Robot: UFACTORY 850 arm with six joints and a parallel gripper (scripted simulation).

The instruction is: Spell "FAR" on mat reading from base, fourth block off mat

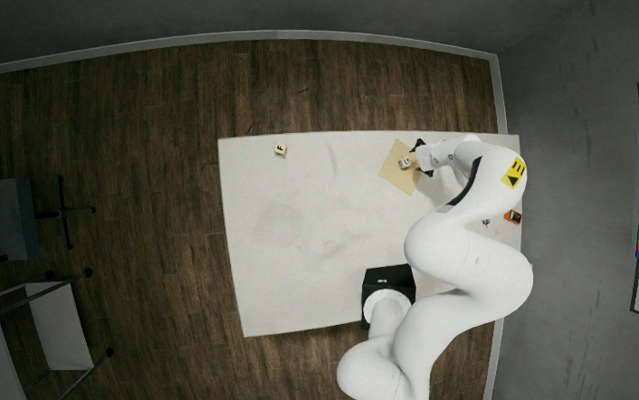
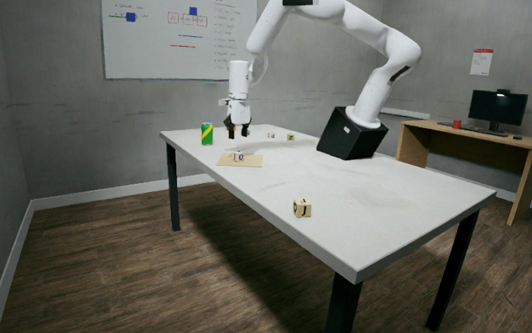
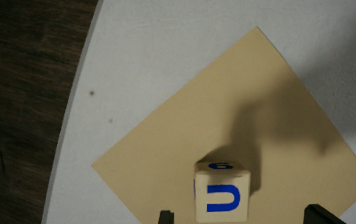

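Right now my hand is 12 cm above the tan mat, 2 cm past it and 1 cm to the left of it. From my hand the other things lie so: yellow can: 37 cm to the right, 7 cm behind, 6 cm below; then dark object: 46 cm to the right, 43 cm behind, 11 cm below; then small orange object: 70 cm to the right, 48 cm behind, 11 cm below.
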